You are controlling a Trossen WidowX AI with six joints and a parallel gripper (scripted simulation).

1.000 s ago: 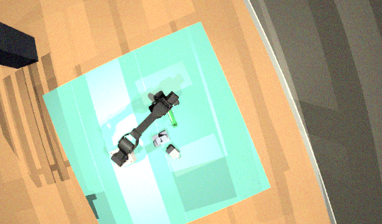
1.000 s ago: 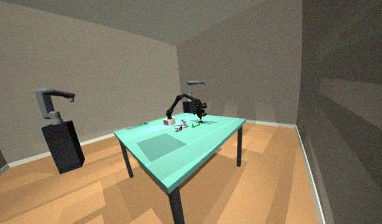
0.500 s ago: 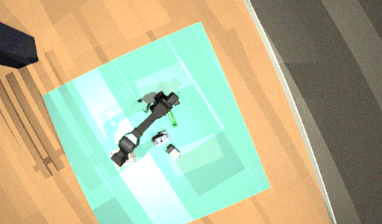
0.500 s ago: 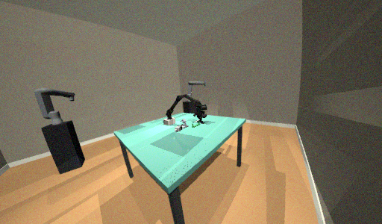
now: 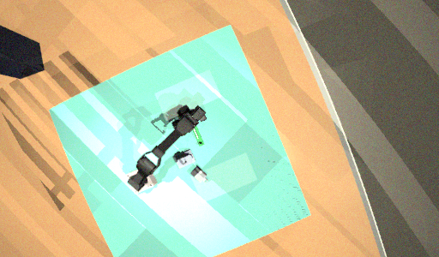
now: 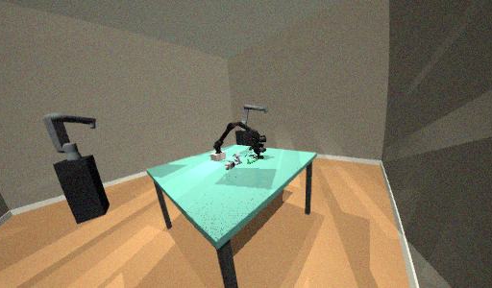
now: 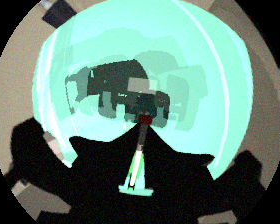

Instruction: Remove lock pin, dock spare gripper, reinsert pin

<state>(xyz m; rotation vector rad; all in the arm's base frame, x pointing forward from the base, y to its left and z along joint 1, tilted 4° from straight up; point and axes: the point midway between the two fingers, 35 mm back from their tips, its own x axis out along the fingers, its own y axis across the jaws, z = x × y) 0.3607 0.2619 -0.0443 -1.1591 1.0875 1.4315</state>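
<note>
Now: the green bar 2 cm ahead of my gripper tip and 10 cm to the right of it. From my gripper tip the other things lie so: spare gripper 3 cm behind, 35 cm to the right; then grey mount 8 cm behind, 22 cm to the right, 3 cm above.
</note>
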